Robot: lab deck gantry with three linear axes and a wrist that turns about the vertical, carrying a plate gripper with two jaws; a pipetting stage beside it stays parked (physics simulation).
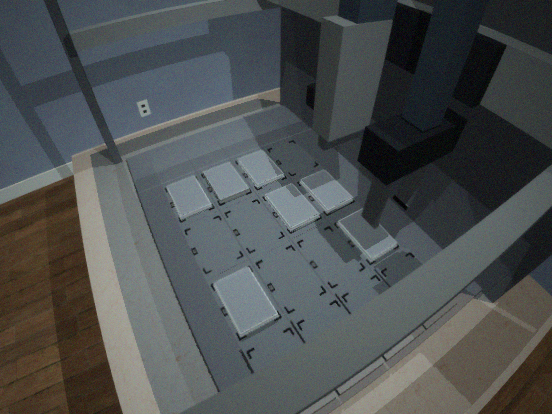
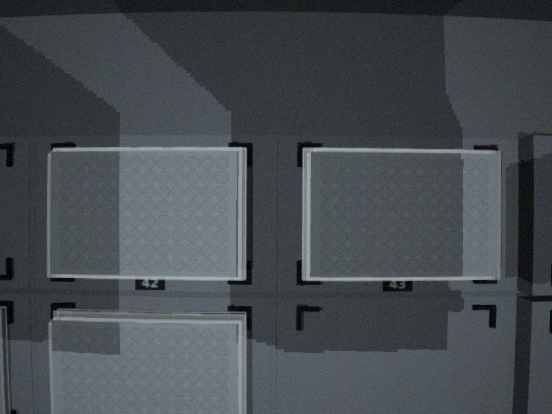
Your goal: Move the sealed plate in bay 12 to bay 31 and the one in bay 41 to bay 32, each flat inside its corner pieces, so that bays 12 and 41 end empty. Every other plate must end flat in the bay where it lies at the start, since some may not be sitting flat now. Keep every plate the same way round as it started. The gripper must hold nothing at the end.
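Places are measured from the robot's base along level axes (x ahead, y left, z up), in metres.
Where they show: gripper, between the fingertips: (image 1: 385, 212); robot's base, origin of its link: (image 1: 166, 189).
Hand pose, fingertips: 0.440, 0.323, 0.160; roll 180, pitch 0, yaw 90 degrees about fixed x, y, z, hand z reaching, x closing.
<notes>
Each offset is from my fingertips to the top centre of the thing, as dx, dy, dz. "spot": to the spot under its first point.
My gripper (image 1: 389, 204) hangs above the deck by bay 43 and looks open, with no plate seen in it; one jaw shows clearly, the other blends into the dark. Bays 12 @[spot: -0.209, -0.277, -0.160] (image 1: 214, 243) and 41 @[spot: -0.385, +0.062, -0.160] (image 1: 296, 153) hold no plate. A sealed plate @[-0.376, -0.066, -0.146] (image 1: 260, 168) lies in bay 31 and another @[-0.212, -0.066, -0.146] (image 1: 291, 206) (image 2: 145, 370) in bay 32. Plates also lie in bays 42 @[-0.212, +0.041, -0.146] (image 1: 326, 190) (image 2: 175, 210) and 43 @[-0.048, +0.041, -0.146] (image 1: 382, 246) (image 2: 390, 215), inside their corner pieces. Further plates are in bays 11 @[-0.376, -0.280, -0.146] (image 1: 189, 196), 21 (image 1: 226, 181) and 13 @[-0.048, -0.280, -0.146] (image 1: 245, 301). Small tilts cannot be judged.
The parked pipetting stage (image 1: 350, 80) stands behind and left of the gripper. A raised frame edge (image 1: 320, 360) runs along the front of the deck, and a side rail (image 1: 145, 280) runs on the left. Shadows cross plates 42 and 43.
</notes>
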